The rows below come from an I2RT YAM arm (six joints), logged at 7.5 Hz.
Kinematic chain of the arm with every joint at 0, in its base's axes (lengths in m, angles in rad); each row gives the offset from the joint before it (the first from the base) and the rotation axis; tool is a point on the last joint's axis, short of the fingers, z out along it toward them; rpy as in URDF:
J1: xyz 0 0 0.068 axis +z
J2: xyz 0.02 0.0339 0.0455 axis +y
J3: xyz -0.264 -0.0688 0 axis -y
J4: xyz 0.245 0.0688 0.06 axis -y
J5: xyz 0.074 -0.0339 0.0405 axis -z
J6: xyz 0.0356 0 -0.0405 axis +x
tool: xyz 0 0 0 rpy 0 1.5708 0
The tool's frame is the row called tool.
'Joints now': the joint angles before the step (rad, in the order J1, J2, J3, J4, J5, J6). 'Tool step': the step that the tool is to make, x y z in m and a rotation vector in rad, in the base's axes. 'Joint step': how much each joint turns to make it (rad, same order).
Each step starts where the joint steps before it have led.
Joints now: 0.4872, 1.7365, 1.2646, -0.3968, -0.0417, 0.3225
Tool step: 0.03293, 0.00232, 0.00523, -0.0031, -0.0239, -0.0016
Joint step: -0.0335, 0.1037, 0.1435, -0.0215, -0.0105, -0.0331
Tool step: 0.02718, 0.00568, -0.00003, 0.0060, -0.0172, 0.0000
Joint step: -0.0163, 0.0971, 0.1240, -0.0096, -0.0094, -0.0135
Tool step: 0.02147, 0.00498, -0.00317, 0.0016, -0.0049, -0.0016
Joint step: -0.0104, 0.0841, 0.1053, -0.0166, -0.0055, -0.0069
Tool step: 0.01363, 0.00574, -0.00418, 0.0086, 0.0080, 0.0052
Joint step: -0.0019, 0.0623, 0.0771, -0.0183, -0.0130, 0.0023
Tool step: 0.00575, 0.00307, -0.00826, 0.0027, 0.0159, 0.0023
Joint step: 0.0003, 0.0349, 0.0242, -0.0023, -0.0080, 0.0046
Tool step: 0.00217, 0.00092, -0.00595, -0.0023, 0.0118, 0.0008
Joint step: -0.0003, 0.0166, 0.0054, -0.0004, -0.0028, 0.0010
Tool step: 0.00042, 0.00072, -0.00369, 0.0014, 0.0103, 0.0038
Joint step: 0.0005, 0.0078, -0.0002, -0.0007, -0.0063, 0.0011
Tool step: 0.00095, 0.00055, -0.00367, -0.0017, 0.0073, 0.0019
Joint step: 0.0001, 0.0091, 0.0017, 0.0000, -0.0023, -0.0005
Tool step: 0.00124, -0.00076, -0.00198, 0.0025, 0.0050, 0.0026
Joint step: -0.0030, 0.0058, 0.0022, -0.0001, -0.0069, -0.0015
